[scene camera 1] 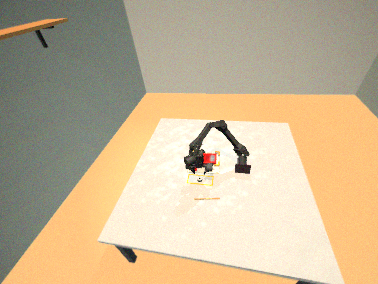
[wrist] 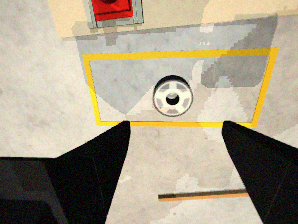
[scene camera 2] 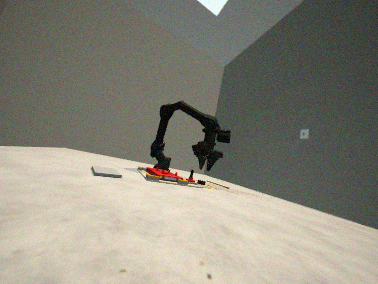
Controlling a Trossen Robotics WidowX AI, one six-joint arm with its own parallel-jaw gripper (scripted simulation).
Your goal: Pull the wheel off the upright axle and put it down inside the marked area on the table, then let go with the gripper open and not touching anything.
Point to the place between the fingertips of my gripper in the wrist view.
175,126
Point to a grey wheel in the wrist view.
175,107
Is my gripper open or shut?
Open.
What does my gripper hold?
Nothing.
